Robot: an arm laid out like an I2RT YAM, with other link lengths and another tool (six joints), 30 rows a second.
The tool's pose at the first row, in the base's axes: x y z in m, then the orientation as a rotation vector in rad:
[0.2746 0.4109 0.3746 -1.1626 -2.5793 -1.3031]
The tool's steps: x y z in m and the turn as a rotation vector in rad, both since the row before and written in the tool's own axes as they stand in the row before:
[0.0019 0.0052 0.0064 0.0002 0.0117 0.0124]
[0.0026 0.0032 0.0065 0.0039 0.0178 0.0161]
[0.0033 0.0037 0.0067 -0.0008 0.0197 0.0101]
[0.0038 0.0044 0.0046 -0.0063 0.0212 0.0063]
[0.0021 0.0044 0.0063 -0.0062 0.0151 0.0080]
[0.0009 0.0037 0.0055 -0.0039 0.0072 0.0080]
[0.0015 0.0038 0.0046 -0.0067 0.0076 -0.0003]
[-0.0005 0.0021 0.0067 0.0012 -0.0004 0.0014]
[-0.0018 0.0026 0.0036 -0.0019 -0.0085 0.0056]
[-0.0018 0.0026 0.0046 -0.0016 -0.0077 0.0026]
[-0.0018 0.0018 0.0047 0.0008 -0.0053 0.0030]
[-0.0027 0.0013 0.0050 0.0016 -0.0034 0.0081]
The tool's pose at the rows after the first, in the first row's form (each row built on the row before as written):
[0.2784 0.4185 0.3746 -1.1655 -2.5599 -1.3032]
[0.2804 0.4258 0.3735 -1.1660 -2.5342 -1.2987]
[0.2822 0.4339 0.3729 -1.1588 -2.5110 -1.3025]
[0.2836 0.4410 0.3744 -1.1470 -2.4882 -1.3151]
[0.2865 0.4484 0.3743 -1.1428 -2.4682 -1.3254]
[0.2896 0.4543 0.3738 -1.1455 -2.4545 -1.3304]
[0.2922 0.4599 0.3742 -1.1395 -2.4469 -1.3416]
[0.2955 0.4654 0.3714 -1.1411 -2.4464 -1.3395]
[0.2993 0.4680 0.3702 -1.1556 -2.4465 -1.3385]
[0.3034 0.4713 0.3684 -1.1661 -2.4488 -1.3380]
[0.3070 0.4744 0.3660 -1.1742 -2.4500 -1.3347]
[0.3110 0.4770 0.3627 -1.1857 -2.4455 -1.3295]

